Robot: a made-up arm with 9 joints. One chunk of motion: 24 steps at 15 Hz.
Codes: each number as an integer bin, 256 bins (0 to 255) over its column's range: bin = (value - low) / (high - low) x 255, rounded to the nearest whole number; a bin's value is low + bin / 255 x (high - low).
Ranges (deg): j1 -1..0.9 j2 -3.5..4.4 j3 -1.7..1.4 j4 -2.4..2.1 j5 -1.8..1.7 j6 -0.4..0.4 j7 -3..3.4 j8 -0.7..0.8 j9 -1.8..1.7
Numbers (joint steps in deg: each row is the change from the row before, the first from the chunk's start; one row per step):
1: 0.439 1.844 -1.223 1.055 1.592 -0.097 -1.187 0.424 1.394
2: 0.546 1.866 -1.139 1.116 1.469 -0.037 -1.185 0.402 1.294
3: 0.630 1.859 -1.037 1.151 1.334 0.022 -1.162 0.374 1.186
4: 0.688 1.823 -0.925 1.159 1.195 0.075 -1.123 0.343 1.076
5: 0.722 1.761 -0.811 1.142 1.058 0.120 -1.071 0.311 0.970
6: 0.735 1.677 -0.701 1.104 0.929 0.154 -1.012 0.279 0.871
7: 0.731 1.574 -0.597 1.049 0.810 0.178 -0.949 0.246 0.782
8: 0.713 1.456 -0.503 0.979 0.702 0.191 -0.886 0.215 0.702
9: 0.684 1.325 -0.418 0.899 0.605 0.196 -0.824 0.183 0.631
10: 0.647 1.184 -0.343 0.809 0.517 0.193 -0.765 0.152 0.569
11: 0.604 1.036 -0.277 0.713 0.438 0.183 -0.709 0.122 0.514
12: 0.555 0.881 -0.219 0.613 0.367 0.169 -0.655 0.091 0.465
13: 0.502 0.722 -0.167 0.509 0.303 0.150 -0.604 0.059 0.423
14: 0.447 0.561 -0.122 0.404 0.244 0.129 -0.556 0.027 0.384
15: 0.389 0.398 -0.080 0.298 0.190 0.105 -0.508 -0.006 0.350
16: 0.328 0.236 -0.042 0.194 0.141 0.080 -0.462 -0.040 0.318
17: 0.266 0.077 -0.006 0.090 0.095 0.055 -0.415 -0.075 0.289
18: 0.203 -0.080 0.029 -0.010 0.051 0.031 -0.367 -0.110 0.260
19: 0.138 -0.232 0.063 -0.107 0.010 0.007 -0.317 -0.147 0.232
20: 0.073 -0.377 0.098 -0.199 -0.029 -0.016 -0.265 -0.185 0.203
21: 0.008 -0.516 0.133 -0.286 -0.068 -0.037 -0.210 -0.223 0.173
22: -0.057 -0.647 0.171 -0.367 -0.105 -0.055 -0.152 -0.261 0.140
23: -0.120 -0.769 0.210 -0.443 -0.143 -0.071 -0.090 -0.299 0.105
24: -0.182 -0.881 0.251 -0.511 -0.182 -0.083 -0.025 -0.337 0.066
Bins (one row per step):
1: 193 172 39 196 247 97 72 191 233
2: 207 173 46 199 238 116 72 187 225
3: 219 173 55 201 228 135 73 183 218
4: 227 172 64 202 218 151 75 177 210
5: 231 170 73 201 208 166 77 172 202
6: 233 167 82 199 199 177 79 166 195
7: 232 164 91 195 190 184 82 161 188
8: 230 160 98 191 182 188 84 156 182
9: 226 156 105 187 175 190 87 150 177
10: 221 151 112 182 169 189 89 145 173
11: 215 146 117 176 163 186 91 140 169
12: 209 141 122 171 158 181 93 134 165
13: 202 136 126 165 153 175 95 129 162
14: 194 131 130 159 149 169 97 124 159
15: 186 126 133 153 145 161 99 118 157
16: 178 121 136 147 141 153 101 112 154
17: 170 115 139 141 138 145 103 106 152
18: 161 110 142 135 135 137 105 100 150
19: 153 105 145 130 132 130 107 94 148
20: 144 101 148 125 129 122 109 88 146
21: 135 96 151 120 126 116 111 81 144
22: 127 92 154 115 123 110 113 75 141
23: 118 88 157 111 121 105 116 68 139
24: 110 85 160 107 118 101 119 62 136

